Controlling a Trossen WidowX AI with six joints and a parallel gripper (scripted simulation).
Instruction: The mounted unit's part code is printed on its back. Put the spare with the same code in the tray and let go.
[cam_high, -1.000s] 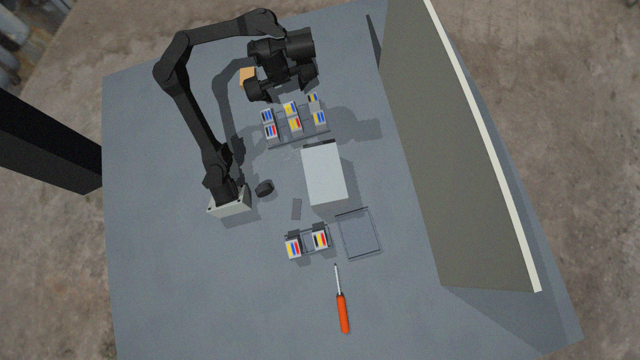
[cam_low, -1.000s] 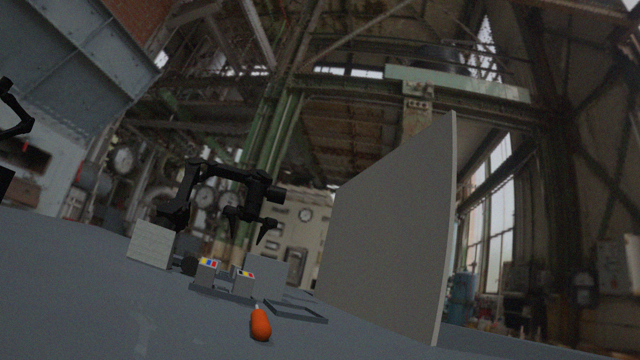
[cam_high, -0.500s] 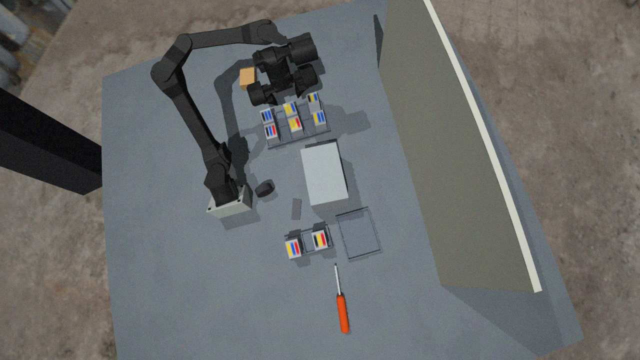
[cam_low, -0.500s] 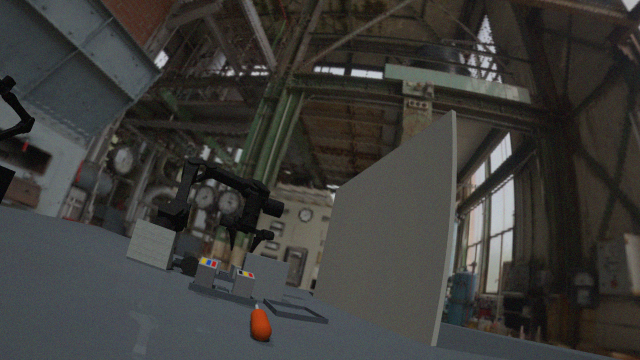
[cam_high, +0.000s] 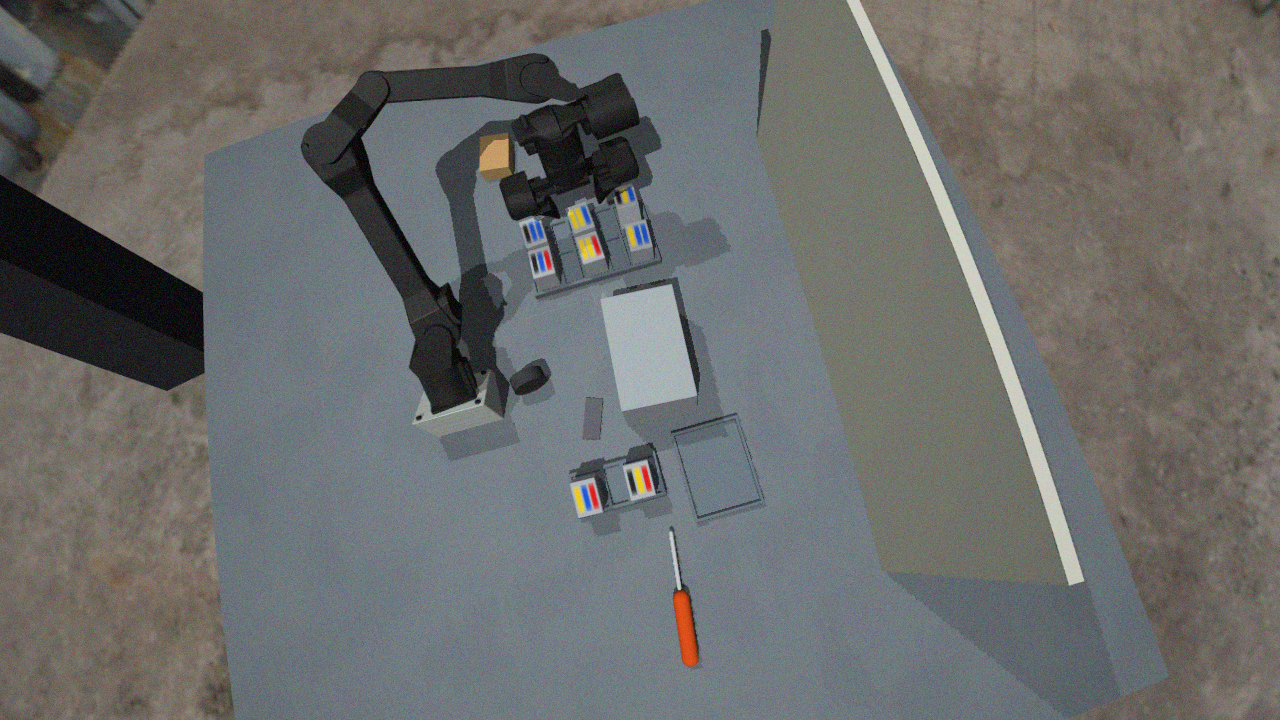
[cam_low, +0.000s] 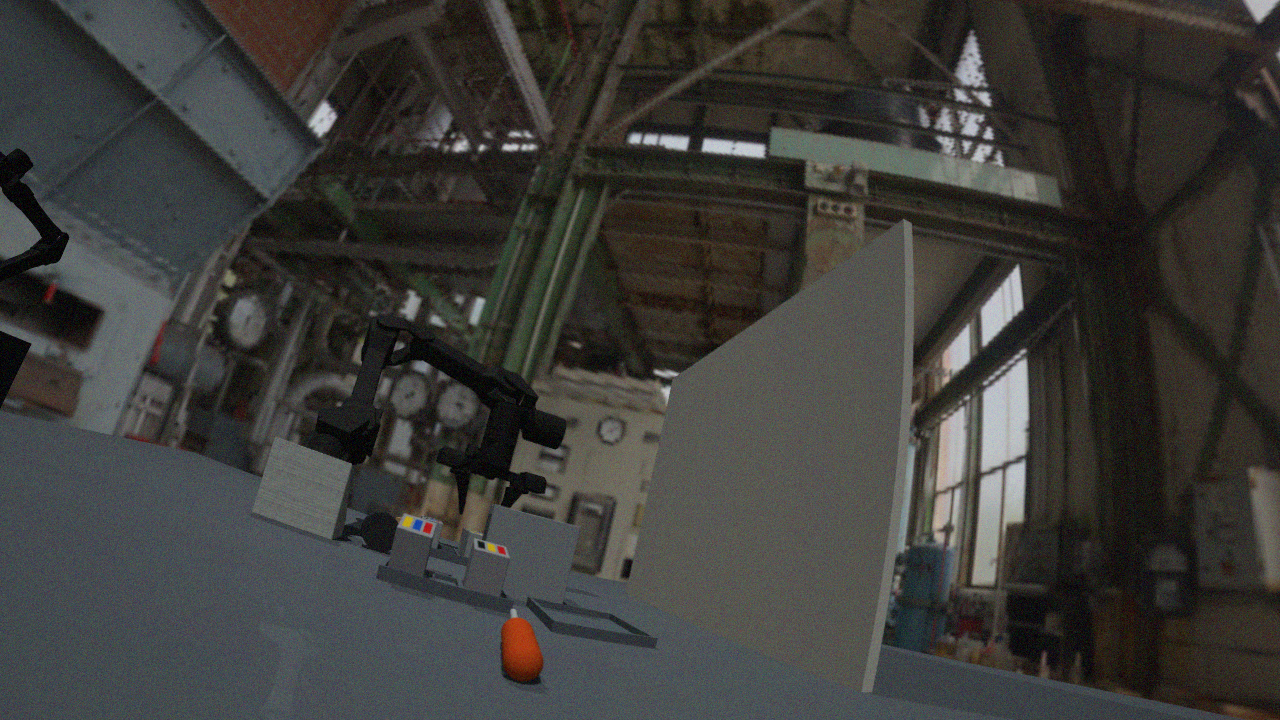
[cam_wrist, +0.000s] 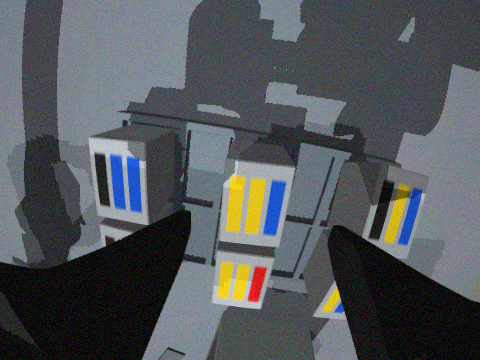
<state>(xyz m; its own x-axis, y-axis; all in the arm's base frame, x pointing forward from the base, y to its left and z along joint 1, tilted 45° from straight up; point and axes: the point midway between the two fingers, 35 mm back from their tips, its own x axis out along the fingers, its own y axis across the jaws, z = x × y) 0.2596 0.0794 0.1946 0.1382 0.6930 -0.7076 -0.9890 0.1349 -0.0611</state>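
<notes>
The shallow grey tray lies 42 cm to the right of my gripper tip, 7 cm below it and 3 cm ahead of it. Also, from my gripper tip: pale grey block 24 cm to the right, 2 cm below, 1 cm ahead; tall beige panel 30 cm to the right, 26 cm ahead, 15 cm above.
</notes>
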